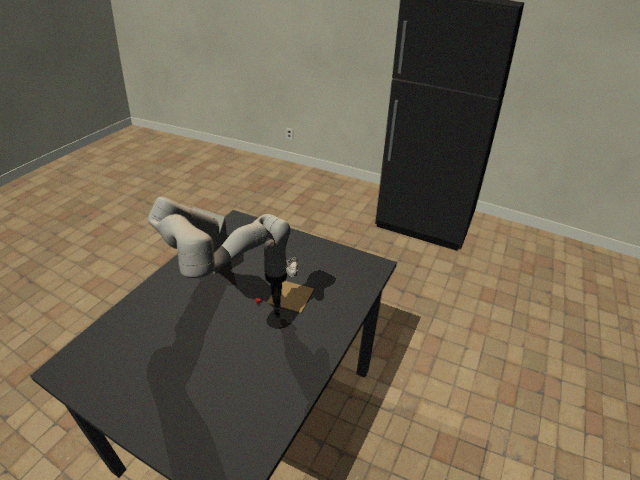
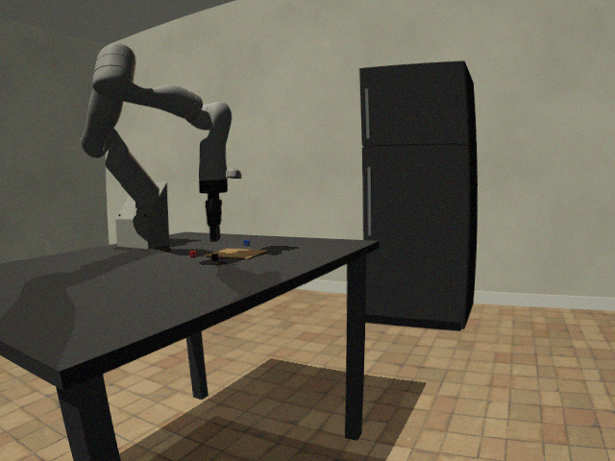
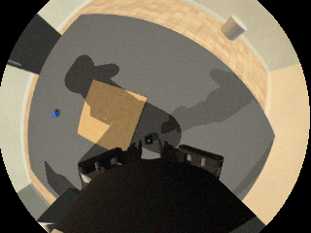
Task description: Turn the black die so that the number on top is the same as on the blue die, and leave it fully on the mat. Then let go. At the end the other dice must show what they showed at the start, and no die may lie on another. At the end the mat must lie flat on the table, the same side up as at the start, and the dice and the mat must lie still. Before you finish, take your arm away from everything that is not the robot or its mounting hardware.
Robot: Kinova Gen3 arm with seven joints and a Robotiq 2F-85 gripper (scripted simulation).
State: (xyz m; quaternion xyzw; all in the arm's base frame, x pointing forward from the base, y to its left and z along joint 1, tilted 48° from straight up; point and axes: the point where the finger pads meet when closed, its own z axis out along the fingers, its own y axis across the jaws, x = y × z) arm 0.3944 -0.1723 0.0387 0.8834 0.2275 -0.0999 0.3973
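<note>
Right now the black die is 6 cm below my hand. The rest, counted from my hand: tan mat: 11 cm to the left, 7 cm below; red die: 10 cm behind, 2 cm to the left, 6 cm below; blue die: 7 cm behind, 27 cm to the left, 6 cm below.
</note>
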